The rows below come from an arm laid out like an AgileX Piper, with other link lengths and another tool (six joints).
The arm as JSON. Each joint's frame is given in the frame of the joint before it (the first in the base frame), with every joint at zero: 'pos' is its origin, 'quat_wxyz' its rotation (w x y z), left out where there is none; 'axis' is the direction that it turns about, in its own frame. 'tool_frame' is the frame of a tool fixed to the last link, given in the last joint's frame.
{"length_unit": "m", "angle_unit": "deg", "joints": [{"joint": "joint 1", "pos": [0.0, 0.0, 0.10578], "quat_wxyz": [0.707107, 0.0, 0.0, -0.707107], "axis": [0.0, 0.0, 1.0]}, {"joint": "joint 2", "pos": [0.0, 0.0, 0.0], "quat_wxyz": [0.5, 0.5, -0.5, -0.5], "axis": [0.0, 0.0, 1.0]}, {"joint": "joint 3", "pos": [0.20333, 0.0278, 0.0], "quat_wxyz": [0.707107, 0.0, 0.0, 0.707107], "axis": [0.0, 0.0, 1.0]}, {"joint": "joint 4", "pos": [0.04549, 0.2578, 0.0], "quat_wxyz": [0.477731, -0.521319, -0.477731, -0.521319], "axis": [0.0, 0.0, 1.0]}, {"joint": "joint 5", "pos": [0.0, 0.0, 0.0], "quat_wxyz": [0.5, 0.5, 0.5, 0.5], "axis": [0.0, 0.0, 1.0]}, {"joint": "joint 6", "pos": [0.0, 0.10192, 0.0], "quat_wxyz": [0.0, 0.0, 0.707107, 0.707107], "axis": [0.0, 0.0, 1.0]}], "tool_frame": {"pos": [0.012, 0.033, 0.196], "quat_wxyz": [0.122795, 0.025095, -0.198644, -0.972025]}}
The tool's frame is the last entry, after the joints.
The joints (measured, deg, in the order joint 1, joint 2, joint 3, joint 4, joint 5, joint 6), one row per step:
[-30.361 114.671 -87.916 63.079 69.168 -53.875]
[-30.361 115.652 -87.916 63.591 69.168 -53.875]
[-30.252 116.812 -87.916 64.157 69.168 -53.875]
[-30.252 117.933 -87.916 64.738 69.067 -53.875]
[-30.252 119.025 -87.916 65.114 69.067 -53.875]
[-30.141 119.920 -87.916 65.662 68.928 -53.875]
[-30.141 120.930 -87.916 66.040 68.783 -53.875]
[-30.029 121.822 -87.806 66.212 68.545 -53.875]
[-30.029 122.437 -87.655 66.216 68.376 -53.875]
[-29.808 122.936 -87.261 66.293 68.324 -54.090]
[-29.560 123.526 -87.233 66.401 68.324 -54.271]
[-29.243 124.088 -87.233 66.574 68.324 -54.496]
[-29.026 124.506 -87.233 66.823 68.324 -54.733]
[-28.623 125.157 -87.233 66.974 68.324 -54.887]
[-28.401 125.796 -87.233 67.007 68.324 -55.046]
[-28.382 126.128 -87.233 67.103 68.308 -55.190]
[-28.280 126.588 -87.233 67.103 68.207 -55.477]
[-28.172 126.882 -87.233 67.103 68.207 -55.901]
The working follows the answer.
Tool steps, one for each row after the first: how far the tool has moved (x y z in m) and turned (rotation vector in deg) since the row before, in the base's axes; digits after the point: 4 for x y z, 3 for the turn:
[0.0006 0.0009 -0.0044 0.905 0.607 -0.194]
[0.0005 0.0019 -0.0054 1.034 0.739 -0.115]
[0.0010 0.0007 -0.0052 0.967 0.683 -0.324]
[0.0000 0.0009 -0.0058 0.843 0.772 -0.162]
[0.0010 0.0013 -0.0040 0.796 0.505 -0.247]
[0.0005 0.0003 -0.0055 0.714 0.684 -0.292]
[-0.0002 0.0010 -0.0062 0.495 0.760 -0.161]
[-0.0007 0.0002 -0.0051 0.287 0.640 -0.137]
[-0.0020 0.0029 -0.0049 0.356 0.590 0.251]
[-0.0009 0.0026 -0.0037 0.291 0.368 0.285]
[-0.0007 0.0031 -0.0031 0.287 0.264 0.341]
[-0.0002 0.0022 -0.0019 0.265 0.099 0.205]
[-0.0010 0.0039 -0.0038 0.346 0.402 0.400]
[-0.0012 0.0024 -0.0042 0.249 0.437 0.284]
[-0.0003 0.0004 -0.0019 0.146 0.151 0.026]
[-0.0007 0.0009 -0.0034 0.011 0.193 0.170]
[-0.0008 0.0012 -0.0021 -0.070 -0.040 0.323]

Tool pose at each row, in the base's axes (x y z in m, rotation vector in deg; rounded; the steps above come from the unrounded poses):
[0.4648 0.0330 0.0619 -103.125 8.676 -39.314]
[0.4655 0.0338 0.0575 -102.487 9.545 -38.743]
[0.4660 0.0357 0.0521 -101.767 10.467 -37.974]
[0.4670 0.0364 0.0469 -101.089 11.513 -37.416]
[0.4670 0.0373 0.0411 -100.554 12.434 -36.690]
[0.4680 0.0386 0.0371 -99.966 13.229 -36.265]
[0.4685 0.0389 0.0316 -99.514 14.162 -35.736]
[0.4683 0.0399 0.0254 -99.298 14.969 -35.095]
[0.4676 0.0401 0.0203 -99.238 15.614 -34.584]
[0.4656 0.0430 0.0153 -99.108 15.900 -33.818]
[0.4647 0.0456 0.0116 -98.965 15.982 -33.231]
[0.4641 0.0487 0.0085 -98.794 15.940 -32.693]
[0.4639 0.0510 0.0066 -98.581 15.895 -32.399]
[0.4630 0.0548 0.0028 -98.398 15.914 -31.689]
[0.4617 0.0572 -0.0013 -98.311 16.036 -31.056]
[0.4615 0.0576 -0.0032 -98.219 16.154 -30.877]
[0.4608 0.0586 -0.0066 -98.279 16.146 -30.586]
[0.4599 0.0597 -0.0087 -98.353 15.820 -30.398]

